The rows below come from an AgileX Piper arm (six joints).
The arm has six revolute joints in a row. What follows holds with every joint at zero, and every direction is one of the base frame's. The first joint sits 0.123 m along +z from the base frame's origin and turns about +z. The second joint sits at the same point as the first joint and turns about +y. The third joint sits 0.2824 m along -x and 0.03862 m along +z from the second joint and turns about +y. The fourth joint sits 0.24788 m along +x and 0.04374 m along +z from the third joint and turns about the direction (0.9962, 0, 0.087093). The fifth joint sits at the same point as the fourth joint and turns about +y. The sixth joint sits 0.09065 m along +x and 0.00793 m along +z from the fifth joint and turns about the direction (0.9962, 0, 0.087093). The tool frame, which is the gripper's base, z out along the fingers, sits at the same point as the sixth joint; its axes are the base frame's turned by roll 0, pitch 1.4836 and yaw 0 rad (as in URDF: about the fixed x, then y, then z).
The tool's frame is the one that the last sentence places.
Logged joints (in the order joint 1, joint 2, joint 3, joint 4, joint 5, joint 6), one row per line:
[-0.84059 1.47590 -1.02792 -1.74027 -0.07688 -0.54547]
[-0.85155 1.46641 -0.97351 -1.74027 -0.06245 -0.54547]
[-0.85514 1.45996 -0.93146 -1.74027 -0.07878 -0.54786]
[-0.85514 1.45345 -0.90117 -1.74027 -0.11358 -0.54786]
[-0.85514 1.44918 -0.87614 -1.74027 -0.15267 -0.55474]
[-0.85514 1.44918 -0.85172 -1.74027 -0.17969 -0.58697]
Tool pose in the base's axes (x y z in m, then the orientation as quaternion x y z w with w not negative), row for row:
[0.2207 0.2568 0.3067 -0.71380 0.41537 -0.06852 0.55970]
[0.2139 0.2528 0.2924 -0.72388 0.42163 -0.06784 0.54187]
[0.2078 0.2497 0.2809 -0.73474 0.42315 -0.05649 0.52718]
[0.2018 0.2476 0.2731 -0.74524 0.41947 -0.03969 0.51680]
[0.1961 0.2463 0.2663 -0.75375 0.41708 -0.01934 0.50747]
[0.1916 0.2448 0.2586 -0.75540 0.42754 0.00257 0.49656]
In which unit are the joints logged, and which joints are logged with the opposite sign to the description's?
The joints are logged in radians. Opposite sign: joint 1, joint 6.
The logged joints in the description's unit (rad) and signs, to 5 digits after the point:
[0.84059 1.47590 -1.02792 -1.74027 -0.07688 0.54547]
[0.85155 1.46641 -0.97351 -1.74027 -0.06245 0.54547]
[0.85514 1.45996 -0.93146 -1.74027 -0.07878 0.54786]
[0.85514 1.45345 -0.90117 -1.74027 -0.11358 0.54786]
[0.85514 1.44918 -0.87614 -1.74027 -0.15267 0.55474]
[0.85514 1.44918 -0.85172 -1.74027 -0.17969 0.58697]

